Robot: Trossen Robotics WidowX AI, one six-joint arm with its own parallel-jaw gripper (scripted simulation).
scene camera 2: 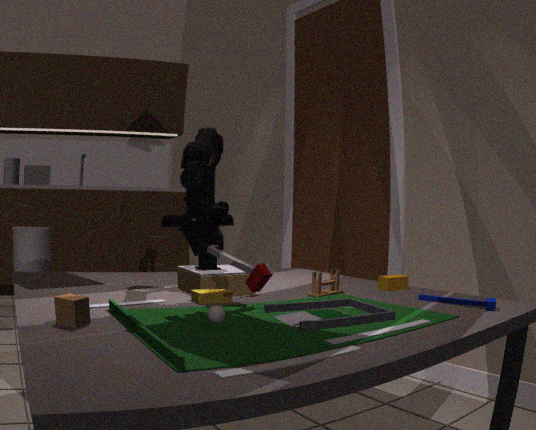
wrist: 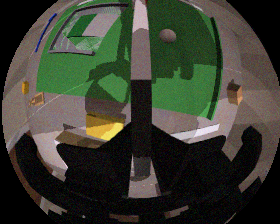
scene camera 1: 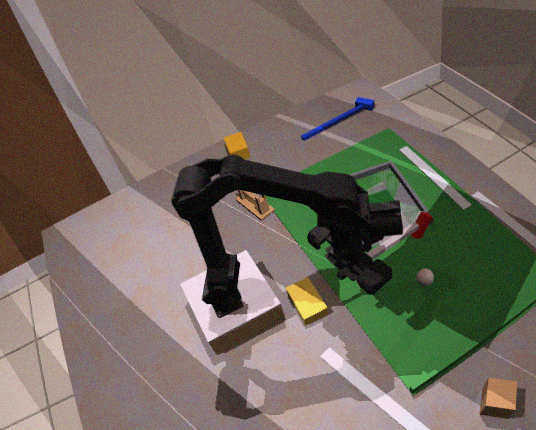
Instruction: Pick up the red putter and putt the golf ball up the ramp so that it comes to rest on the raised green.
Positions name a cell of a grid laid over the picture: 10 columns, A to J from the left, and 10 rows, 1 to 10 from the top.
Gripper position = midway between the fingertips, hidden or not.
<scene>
My gripper (scene camera 1: G7) carries a red putter. I also see a brown cube (scene camera 2: B8) and a green mat (scene camera 1: I7).
My gripper shows as well in scene camera 2 (scene camera 2: D6) and in the wrist view (wrist: E6). The green mat shows as well in the wrist view (wrist: G4).
</scene>
